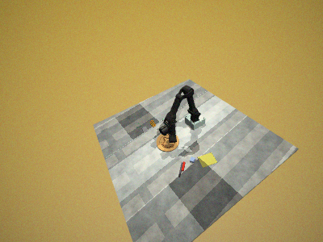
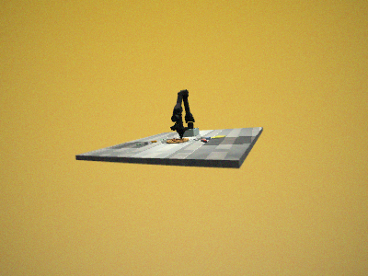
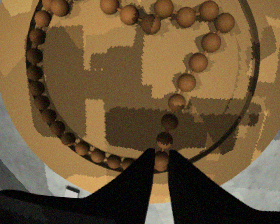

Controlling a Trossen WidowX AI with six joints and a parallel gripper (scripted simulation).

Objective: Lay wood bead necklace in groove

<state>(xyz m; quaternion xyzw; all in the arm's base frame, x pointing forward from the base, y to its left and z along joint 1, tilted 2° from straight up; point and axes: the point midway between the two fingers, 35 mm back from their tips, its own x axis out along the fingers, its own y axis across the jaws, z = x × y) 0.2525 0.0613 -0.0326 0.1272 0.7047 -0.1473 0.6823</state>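
Right now the round bead board is 50 mm ahead of my gripper tip and 10 mm below it. Round my gripper tip: thin grey stick (130 mm to the left, 70 mm behind, 20 mm below); then red-handled tool (270 mm to the left, 50 mm ahead, 10 mm below); then small blue block (250 mm to the left, 50 mm behind, 10 mm below).
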